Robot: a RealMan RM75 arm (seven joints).
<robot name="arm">
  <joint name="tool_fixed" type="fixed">
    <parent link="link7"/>
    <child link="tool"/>
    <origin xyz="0 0 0" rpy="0 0 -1.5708"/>
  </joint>
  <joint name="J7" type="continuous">
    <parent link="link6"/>
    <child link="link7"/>
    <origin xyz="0.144 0 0" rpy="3.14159 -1.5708 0"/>
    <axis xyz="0 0 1"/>
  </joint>
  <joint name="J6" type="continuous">
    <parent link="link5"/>
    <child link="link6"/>
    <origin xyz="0 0 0" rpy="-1.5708 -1.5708 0"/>
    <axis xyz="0 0 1"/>
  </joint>
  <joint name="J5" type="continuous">
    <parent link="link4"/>
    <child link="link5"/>
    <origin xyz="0 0.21 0" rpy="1.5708 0 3.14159"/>
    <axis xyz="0 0 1"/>
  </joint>
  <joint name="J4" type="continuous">
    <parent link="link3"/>
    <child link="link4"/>
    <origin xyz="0 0 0" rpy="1.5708 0 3.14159"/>
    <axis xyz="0 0 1"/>
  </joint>
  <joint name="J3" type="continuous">
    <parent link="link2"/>
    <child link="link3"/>
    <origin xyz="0 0.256 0" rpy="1.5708 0 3.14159"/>
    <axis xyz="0 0 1"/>
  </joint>
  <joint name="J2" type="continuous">
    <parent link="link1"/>
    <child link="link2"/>
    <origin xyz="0 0 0" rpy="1.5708 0 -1.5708"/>
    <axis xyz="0 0 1"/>
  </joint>
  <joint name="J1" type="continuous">
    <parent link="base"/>
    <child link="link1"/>
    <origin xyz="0 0 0.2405" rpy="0 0 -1.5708"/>
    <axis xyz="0 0 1"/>
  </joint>
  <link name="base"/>
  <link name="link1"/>
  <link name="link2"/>
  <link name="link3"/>
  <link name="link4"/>
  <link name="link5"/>
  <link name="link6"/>
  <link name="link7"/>
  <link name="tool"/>
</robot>
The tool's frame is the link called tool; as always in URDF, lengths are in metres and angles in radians. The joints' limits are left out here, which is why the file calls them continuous.
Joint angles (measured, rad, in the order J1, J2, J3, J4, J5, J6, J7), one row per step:
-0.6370 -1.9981 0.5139 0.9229 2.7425 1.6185 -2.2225
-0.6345 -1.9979 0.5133 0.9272 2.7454 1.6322 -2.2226
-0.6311 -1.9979 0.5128 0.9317 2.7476 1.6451 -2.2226
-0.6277 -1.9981 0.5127 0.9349 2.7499 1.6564 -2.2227
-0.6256 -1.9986 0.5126 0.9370 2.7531 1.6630 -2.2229
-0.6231 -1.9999 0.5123 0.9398 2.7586 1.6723 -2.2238
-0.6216 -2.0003 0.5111 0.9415 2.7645 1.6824 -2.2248
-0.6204 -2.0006 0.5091 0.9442 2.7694 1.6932 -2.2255
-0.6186 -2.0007 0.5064 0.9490 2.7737 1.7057 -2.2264
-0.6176 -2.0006 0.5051 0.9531 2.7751 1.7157 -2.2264
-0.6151 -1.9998 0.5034 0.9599 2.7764 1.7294 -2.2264
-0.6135 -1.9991 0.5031 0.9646 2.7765 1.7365 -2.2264
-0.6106 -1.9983 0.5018 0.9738 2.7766 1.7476 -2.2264
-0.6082 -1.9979 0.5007 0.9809 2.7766 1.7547 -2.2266
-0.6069 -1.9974 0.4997 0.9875 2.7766 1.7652 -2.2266
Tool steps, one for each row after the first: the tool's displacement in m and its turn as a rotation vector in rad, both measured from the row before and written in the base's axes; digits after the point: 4 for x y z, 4 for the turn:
-0.0001 -0.0022 0.0004 -0.0095 -0.0023 0.0034
-0.0003 -0.0024 0.0004 -0.0085 -0.0025 0.0038
-0.0005 -0.0023 0.0001 -0.0085 -0.0023 0.0042
-0.0005 -0.0015 0.0000 -0.0058 -0.0001 0.0034
-0.0006 -0.0022 -0.0003 -0.0087 -0.0001 0.0054
-0.0004 -0.0020 -0.0001 -0.0091 -0.0007 0.0057
-0.0002 -0.0018 0.0002 -0.0080 -0.0016 0.0047
-0.0001 -0.0020 0.0007 -0.0070 -0.0020 0.0049
0.0003 -0.0013 0.0006 -0.0052 -0.0023 0.0015
0.0002 -0.0019 0.0014 -0.0058 -0.0024 0.0025
0.0001 -0.0009 0.0010 -0.0022 -0.0005 0.0006
0.0002 -0.0014 0.0019 -0.0018 -0.0003 0.0008
0.0000 -0.0010 0.0014 -0.0001 0.0002 0.0008
0.0006 -0.0011 0.0012 -0.0034 -0.0017 0.0002

